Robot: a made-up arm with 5 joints. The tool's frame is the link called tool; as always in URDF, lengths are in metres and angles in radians.
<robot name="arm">
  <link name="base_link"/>
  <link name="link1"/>
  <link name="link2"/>
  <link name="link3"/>
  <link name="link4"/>
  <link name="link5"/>
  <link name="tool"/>
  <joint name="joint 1" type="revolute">
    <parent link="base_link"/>
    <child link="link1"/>
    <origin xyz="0 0 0.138" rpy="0 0 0"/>
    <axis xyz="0 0 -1"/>
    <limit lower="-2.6" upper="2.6"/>
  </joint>
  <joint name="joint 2" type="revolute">
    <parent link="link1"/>
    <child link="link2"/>
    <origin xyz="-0.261 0.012 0.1" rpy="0 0 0"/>
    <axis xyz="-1 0 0"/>
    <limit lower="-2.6" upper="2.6"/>
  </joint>
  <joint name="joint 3" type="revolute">
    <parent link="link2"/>
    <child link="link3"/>
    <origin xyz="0.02 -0.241 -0.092" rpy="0 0 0"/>
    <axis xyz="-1 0 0"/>
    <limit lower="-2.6" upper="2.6"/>
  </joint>
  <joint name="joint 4" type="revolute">
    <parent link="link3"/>
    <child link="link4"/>
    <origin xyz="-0.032 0.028 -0.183" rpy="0 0 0"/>
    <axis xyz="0 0 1"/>
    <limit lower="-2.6" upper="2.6"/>
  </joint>
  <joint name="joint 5" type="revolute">
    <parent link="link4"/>
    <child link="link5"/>
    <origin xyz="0.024 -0.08 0.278" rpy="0 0 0"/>
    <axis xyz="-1 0 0"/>
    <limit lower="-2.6" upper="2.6"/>
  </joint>
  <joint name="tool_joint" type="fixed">
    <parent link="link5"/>
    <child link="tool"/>
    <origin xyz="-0.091 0.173 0.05" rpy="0 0 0"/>
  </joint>
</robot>
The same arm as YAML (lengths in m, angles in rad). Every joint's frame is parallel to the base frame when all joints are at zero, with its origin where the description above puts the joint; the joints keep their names.
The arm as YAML. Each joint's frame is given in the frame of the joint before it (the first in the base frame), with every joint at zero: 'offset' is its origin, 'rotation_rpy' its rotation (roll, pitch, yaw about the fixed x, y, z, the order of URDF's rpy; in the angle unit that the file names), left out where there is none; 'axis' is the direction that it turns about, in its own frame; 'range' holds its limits. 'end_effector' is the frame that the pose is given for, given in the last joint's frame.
length_unit: m
angle_unit: rad
chain:
  - id: joint 1
    offset: [0.0, 0.0, 0.138]
    axis: [0.0, 0.0, -1.0]
    range: [-2.6, 2.6]
  - id: joint 2
    offset: [-0.261, 0.012, 0.1]
    axis: [-1.0, 0.0, 0.0]
    range: [-2.6, 2.6]
  - id: joint 3
    offset: [0.02, -0.241, -0.092]
    axis: [-1.0, 0.0, 0.0]
    range: [-2.6, 2.6]
  - id: joint 4
    offset: [-0.032, 0.028, -0.183]
    axis: [0.0, 0.0, 1.0]
    range: [-2.6, 2.6]
  - id: joint 5
    offset: [0.024, -0.08, 0.278]
    axis: [-1.0, 0.0, 0.0]
    range: [-2.6, 2.6]
end_effector:
  offset: [-0.091, 0.173, 0.05]

